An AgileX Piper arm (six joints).
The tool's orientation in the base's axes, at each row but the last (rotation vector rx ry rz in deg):
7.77, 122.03, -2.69
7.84, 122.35, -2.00
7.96, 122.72, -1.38
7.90, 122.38, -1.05
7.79, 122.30, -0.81
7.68, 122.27, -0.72
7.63, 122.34, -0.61
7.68, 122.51, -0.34
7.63, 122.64, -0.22
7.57, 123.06, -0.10
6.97, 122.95, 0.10
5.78, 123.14, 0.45
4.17, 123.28, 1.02
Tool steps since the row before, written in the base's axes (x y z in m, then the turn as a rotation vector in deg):
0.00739, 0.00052, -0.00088, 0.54, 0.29, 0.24
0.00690, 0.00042, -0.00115, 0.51, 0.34, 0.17
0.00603, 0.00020, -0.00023, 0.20, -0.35, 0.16
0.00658, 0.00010, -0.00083, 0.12, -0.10, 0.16
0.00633, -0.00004, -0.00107, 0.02, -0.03, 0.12
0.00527, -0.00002, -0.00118, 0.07, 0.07, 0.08
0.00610, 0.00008, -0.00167, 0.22, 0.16, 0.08
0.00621, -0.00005, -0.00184, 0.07, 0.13, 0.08
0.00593, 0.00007, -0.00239, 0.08, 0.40, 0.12
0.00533, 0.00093, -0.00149, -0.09, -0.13, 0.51
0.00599, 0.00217, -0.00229, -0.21, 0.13, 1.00
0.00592, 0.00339, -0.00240, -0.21, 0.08, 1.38
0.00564, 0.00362, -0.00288, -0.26, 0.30, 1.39
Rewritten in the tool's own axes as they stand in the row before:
-0.00312, 0.00135, 0.00664, -0.47, 0.36, 0.30
-0.00267, 0.00116, 0.00637, -0.39, 0.40, 0.31
-0.00303, 0.00085, 0.00515, -0.27, -0.32, 0.11
-0.00280, 0.00076, 0.00596, -0.21, -0.08, 0.02
-0.00247, 0.00057, 0.00590, -0.11, -0.02, -0.05
-0.00181, 0.00046, 0.00507, -0.10, 0.08, 0.01
-0.00184, 0.00061, 0.00602, -0.17, 0.18, 0.13
-0.00178, 0.00047, 0.00621, -0.09, 0.14, 0.01
-0.00117, 0.00053, 0.00626, -0.11, 0.41, -0.02
-0.00156, 0.00136, 0.00522, -0.39, -0.11, -0.35
-0.00114, 0.00257, 0.00616, -0.71, 0.16, -0.73
-0.00097, 0.00368, 0.00615, -1.03, 0.13, -0.94
-0.00047, 0.00375, 0.00624, -1.00, 0.34, -0.99

